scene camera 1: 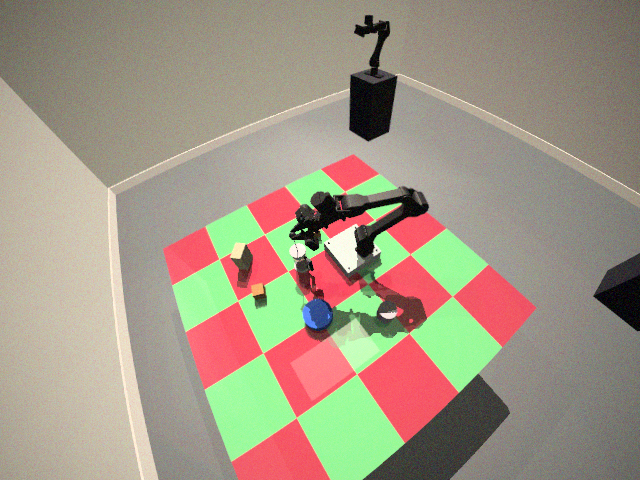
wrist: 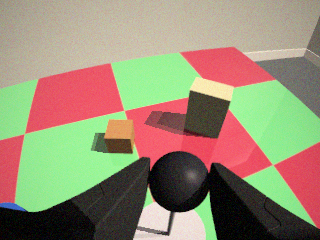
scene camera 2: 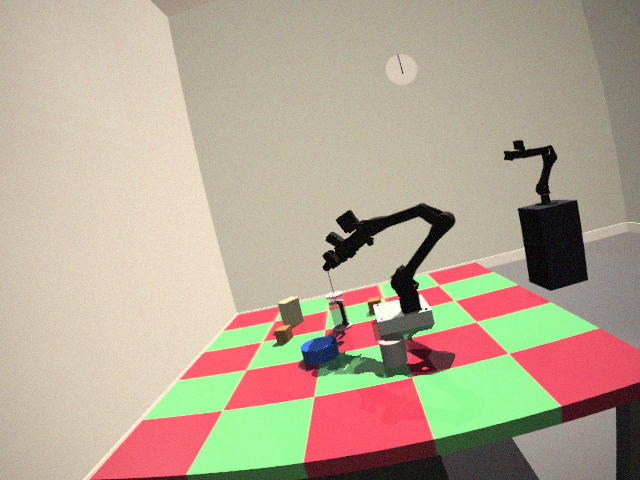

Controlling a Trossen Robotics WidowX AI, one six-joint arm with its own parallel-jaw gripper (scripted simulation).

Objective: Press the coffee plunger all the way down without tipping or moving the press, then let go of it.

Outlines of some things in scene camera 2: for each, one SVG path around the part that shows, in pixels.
My gripper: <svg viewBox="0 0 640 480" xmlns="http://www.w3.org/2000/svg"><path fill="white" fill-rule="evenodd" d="M359 249L355 249L350 244L348 238L343 239L335 232L329 233L326 237L326 242L335 246L335 252L329 250L322 255L326 261L322 268L336 268L341 263L347 261L348 258L354 257Z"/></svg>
A coffee press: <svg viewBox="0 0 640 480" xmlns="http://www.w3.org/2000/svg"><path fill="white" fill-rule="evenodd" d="M324 269L328 272L333 293L325 296L334 325L333 330L347 330L353 326L353 323L350 322L343 292L334 292L329 275L331 268Z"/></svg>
A blue disc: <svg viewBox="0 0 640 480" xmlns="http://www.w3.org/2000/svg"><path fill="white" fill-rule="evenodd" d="M337 339L333 336L320 336L303 343L300 346L300 351L304 363L318 365L335 359L340 353Z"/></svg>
A grey cylinder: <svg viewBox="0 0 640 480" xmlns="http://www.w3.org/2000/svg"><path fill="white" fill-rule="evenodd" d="M402 334L387 335L379 340L380 353L385 367L398 367L408 362L404 336Z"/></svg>
